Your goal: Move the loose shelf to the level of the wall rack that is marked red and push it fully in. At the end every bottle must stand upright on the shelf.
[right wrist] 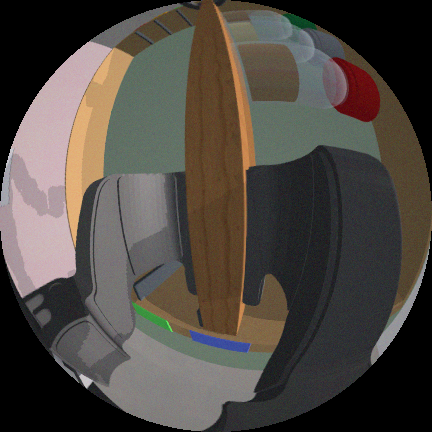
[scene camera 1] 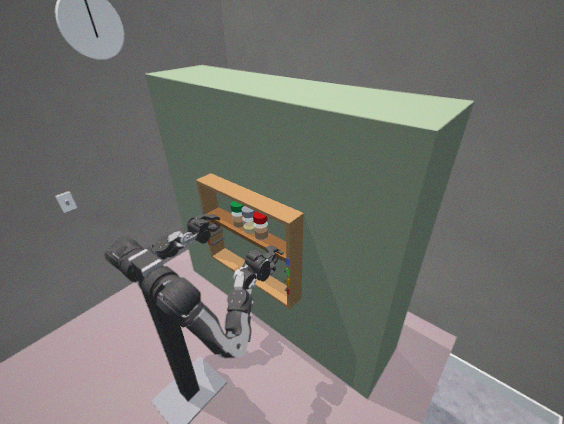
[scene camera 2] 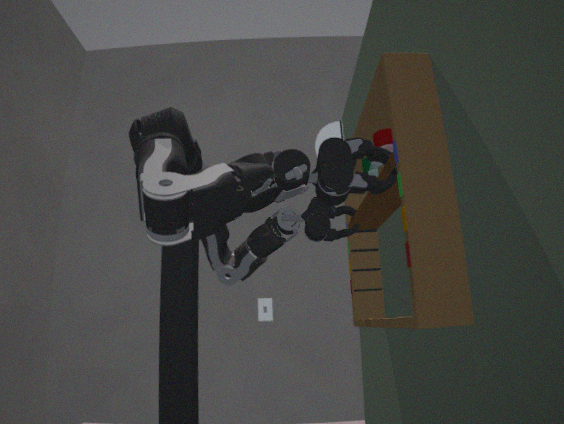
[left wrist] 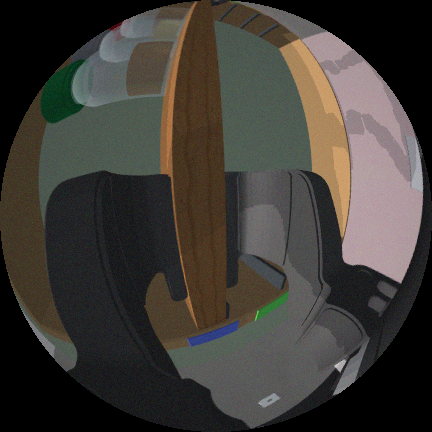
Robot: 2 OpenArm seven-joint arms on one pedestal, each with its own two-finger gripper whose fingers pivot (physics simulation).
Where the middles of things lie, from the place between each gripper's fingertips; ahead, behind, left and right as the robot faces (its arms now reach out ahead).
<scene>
Now: the red-capped bottle (right wrist: 280,72) 20 mm ahead of my right hand, 110 mm to the left of it and 60 mm above it. The rest, counted from my right hand: loose wooden shelf (scene camera 2: 374,210): 20 mm ahead, 180 mm to the left; rack frame (scene camera 2: 403,96): 20 mm ahead, 180 mm to the left, 40 mm below.
The loose wooden shelf is 20 mm ahead of my left hand and 170 mm to the right of it. Round my left hand: red-capped bottle: 30 mm ahead, 250 mm to the right, 60 mm above; then rack frame: 20 mm ahead, 180 mm to the right, 40 mm below.
</scene>
